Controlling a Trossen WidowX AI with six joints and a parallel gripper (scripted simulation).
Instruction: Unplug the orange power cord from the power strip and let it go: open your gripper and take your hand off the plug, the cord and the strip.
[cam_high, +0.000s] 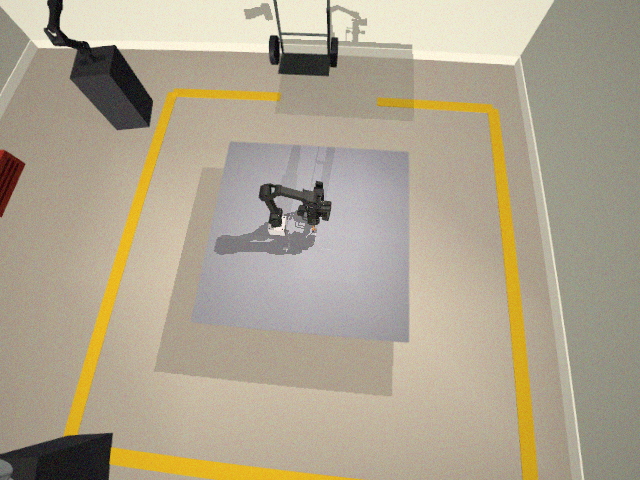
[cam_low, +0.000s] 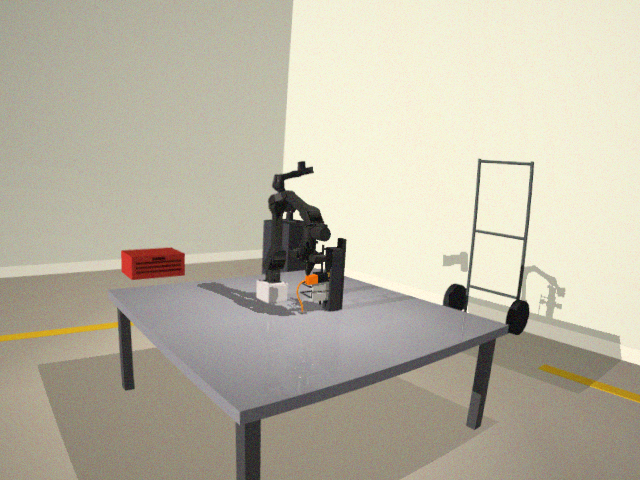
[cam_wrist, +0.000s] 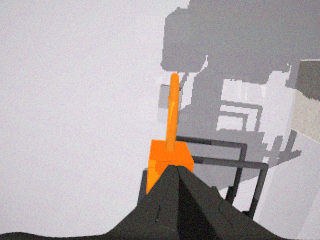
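Right now my gripper tip is 10 mm short of the orange plug, 30 mm to the right of it and 10 mm above it.
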